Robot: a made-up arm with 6 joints. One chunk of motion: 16 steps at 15 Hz.
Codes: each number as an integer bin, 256 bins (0 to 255) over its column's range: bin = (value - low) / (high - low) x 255, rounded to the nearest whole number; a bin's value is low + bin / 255 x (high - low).
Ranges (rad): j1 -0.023..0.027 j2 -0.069..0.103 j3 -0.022..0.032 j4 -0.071..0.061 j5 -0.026..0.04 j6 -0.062..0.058
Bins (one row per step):
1: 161 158 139 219 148 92
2: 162 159 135 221 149 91
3: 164 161 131 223 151 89
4: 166 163 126 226 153 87
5: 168 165 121 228 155 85
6: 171 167 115 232 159 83
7: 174 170 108 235 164 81
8: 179 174 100 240 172 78
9: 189 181 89 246 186 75
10: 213 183 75 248 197 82
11: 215 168 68 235 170 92
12: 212 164 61 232 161 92
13: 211 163 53 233 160 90
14: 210 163 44 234 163 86
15: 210 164 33 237 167 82
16: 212 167 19 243 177 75
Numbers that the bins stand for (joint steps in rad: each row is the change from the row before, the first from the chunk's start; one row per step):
1: 0.00857 0.03757 0.00744 0.04236 0.01231 -0.01871
2: 0.00876 0.03825 0.00659 0.04340 0.01256 -0.01918
3: 0.00916 0.03960 0.00574 0.04444 0.01308 -0.02012
4: 0.00955 0.04095 0.00468 0.04599 0.01360 -0.02106
5: 0.00994 0.04229 0.00362 0.04702 0.01412 -0.02200
6: 0.01053 0.04364 0.00235 0.04909 0.01515 -0.02294
7: 0.01112 0.04567 0.00087 0.05065 0.01645 -0.02388
8: 0.01210 0.04836 -0.00082 0.05324 0.01852 -0.02529
9: 0.01406 0.05309 -0.00315 0.05634 0.02214 -0.02671
10: 0.01876 0.05444 -0.00612 0.05738 0.02499 -0.02341
11: 0.01916 0.04432 -0.00760 0.05065 0.01800 -0.01871
12: 0.01857 0.04162 -0.00908 0.04909 0.01567 -0.01871
13: 0.01837 0.04095 -0.01078 0.04961 0.01541 -0.01965
14: 0.01818 0.04095 -0.01268 0.05013 0.01619 -0.02153
15: 0.01818 0.04162 -0.01501 0.05168 0.01722 -0.02341
16: 0.01857 0.04364 -0.01798 0.05479 0.01981 -0.02671

